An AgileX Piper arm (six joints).
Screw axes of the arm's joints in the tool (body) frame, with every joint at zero. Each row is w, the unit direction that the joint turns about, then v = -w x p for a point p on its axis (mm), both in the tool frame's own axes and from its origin. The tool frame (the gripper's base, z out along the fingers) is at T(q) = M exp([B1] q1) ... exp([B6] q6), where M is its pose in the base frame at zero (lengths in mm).
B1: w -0.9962 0 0.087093 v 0 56.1 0
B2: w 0 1 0 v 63.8 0 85
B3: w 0 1 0 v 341.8 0 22
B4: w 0 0 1 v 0 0 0
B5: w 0 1 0 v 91 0 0
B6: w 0 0 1 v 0 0 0
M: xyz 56.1 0 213.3 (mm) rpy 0 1.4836 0 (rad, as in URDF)
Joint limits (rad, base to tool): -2.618..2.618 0..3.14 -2.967..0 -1.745..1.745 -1.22..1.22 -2.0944..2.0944
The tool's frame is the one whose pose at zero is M.
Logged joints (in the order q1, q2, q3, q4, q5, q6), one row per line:
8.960, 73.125, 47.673, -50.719, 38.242, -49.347
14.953, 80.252, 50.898, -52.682, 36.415, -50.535
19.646, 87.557, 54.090, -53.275, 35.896, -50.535
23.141, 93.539, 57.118, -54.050, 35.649, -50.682
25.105, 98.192, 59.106, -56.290, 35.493, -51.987
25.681, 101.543, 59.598, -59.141, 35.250, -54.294
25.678, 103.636, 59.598, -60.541, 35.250, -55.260
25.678, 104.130, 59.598, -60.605, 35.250, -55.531
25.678, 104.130, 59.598, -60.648, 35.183, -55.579
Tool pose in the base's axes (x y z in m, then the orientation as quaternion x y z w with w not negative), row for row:
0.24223, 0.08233, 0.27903, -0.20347, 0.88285, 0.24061, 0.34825
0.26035, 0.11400, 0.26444, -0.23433, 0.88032, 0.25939, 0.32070
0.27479, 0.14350, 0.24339, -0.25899, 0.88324, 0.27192, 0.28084
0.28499, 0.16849, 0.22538, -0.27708, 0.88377, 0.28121, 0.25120
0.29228, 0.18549, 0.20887, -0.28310, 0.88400, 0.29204, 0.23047
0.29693, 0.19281, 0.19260, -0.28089, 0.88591, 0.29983, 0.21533
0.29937, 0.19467, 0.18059, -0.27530, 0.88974, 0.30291, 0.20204
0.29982, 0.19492, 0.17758, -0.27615, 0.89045, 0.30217, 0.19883
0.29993, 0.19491, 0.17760, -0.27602, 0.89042, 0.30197, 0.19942
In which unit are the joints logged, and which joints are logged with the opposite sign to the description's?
The joints are logged in degrees. Opposite sign: q3, q4.
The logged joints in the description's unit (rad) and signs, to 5 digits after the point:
0.15638, 1.27627, -0.83205, 0.88521, 0.66745, -0.86127
0.26098, 1.40066, -0.88834, 0.91947, 0.63556, -0.88200
0.34289, 1.52816, -0.94405, 0.92982, 0.62650, -0.88200
0.40389, 1.63256, -0.99690, 0.94335, 0.62219, -0.88457
0.43816, 1.71377, -1.03159, 0.98245, 0.61947, -0.90734
0.44822, 1.77226, -1.04018, 1.03221, 0.61523, -0.94761
0.44817, 1.80879, -1.04018, 1.05664, 0.61523, -0.96447
0.44817, 1.81741, -1.04018, 1.05776, 0.61523, -0.96920
0.44817, 1.81741, -1.04018, 1.05851, 0.61406, -0.97004

